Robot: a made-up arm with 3 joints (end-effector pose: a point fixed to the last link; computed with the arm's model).
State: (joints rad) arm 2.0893 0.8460 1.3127
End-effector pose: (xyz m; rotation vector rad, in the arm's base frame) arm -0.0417 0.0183 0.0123 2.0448 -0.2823 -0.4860
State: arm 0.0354 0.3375 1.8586
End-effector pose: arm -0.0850 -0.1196 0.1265 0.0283 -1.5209 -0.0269
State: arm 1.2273 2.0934 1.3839
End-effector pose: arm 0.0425 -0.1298 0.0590 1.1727 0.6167 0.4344
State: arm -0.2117 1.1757 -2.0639
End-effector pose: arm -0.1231 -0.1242 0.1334 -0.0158 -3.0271 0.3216
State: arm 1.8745 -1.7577 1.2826
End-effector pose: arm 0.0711 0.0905 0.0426 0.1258 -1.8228 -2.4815
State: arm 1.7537 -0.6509 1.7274
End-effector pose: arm -0.0180 0.1078 0.0379 0.7843 -1.6260 -1.9543
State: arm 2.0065 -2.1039 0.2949
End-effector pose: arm 0.0572 0.0341 0.0235 0.8577 -1.4039 -2.2022
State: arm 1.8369 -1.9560 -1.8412
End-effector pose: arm 0.1724 -0.0284 0.0079 1.8346 -0.0805 -0.1054
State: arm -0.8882 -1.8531 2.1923
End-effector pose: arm 0.1359 -0.1328 0.1867 -0.4759 2.0605 -0.9804
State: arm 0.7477 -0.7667 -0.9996
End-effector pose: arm 0.1238 -0.0571 0.0251 0.7443 0.2219 0.0871
